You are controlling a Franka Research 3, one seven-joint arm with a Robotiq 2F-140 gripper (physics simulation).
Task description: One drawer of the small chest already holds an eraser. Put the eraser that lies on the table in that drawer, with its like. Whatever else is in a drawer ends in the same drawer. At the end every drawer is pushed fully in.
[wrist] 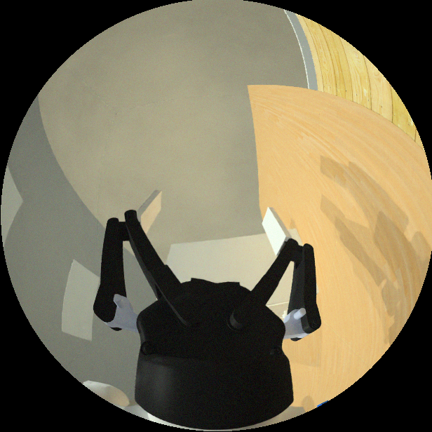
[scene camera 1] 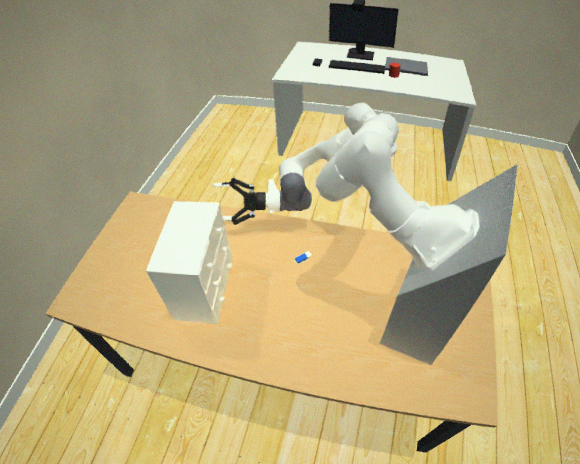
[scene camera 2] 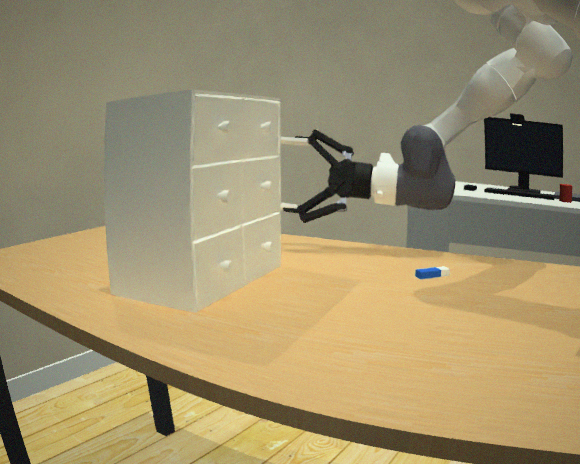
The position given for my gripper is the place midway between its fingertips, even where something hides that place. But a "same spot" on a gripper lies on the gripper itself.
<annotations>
My gripper shows in the wrist view (213, 207), in scene camera 1 and in scene camera 2. A small white chest shows in the wrist view (245, 259), in scene camera 1 and in scene camera 2. The same spot on my gripper: (scene camera 2: 340, 206) is (scene camera 1: 252, 216). One and the same spot on the small white chest: (scene camera 2: 148, 149) is (scene camera 1: 181, 288).
</annotations>
